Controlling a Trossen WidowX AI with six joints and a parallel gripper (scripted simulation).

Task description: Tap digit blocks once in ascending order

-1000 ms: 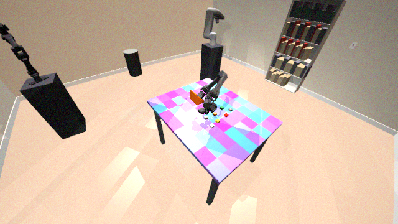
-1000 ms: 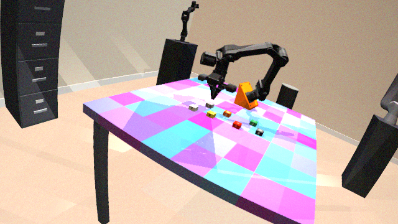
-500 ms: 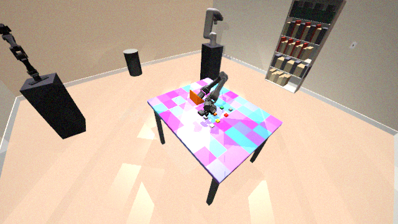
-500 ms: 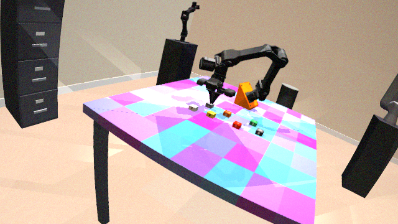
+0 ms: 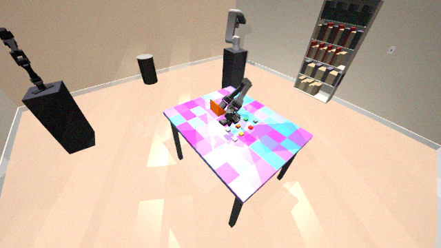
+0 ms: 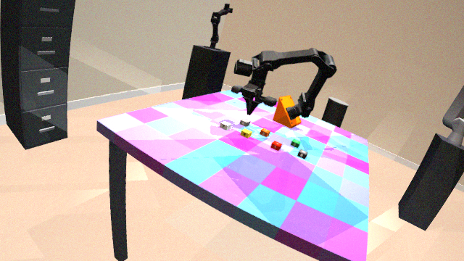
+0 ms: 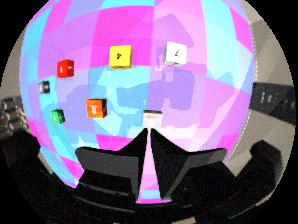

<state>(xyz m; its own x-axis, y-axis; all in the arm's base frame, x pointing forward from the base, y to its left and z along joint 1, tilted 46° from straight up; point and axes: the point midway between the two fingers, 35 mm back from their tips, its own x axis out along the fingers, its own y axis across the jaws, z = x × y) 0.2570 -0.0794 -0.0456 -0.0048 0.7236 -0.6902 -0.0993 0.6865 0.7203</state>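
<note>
My gripper tip is now 180 mm to the right of the red block, 80 mm short of it and 40 mm above it. Also, from my gripper tip: yellow block (100 mm ahead, 60 mm to the left, 40 mm below); orange block (100 mm to the left, 40 mm below, 10 mm ahead); white block (120 mm ahead, 40 mm below, 20 mm to the right).
</note>
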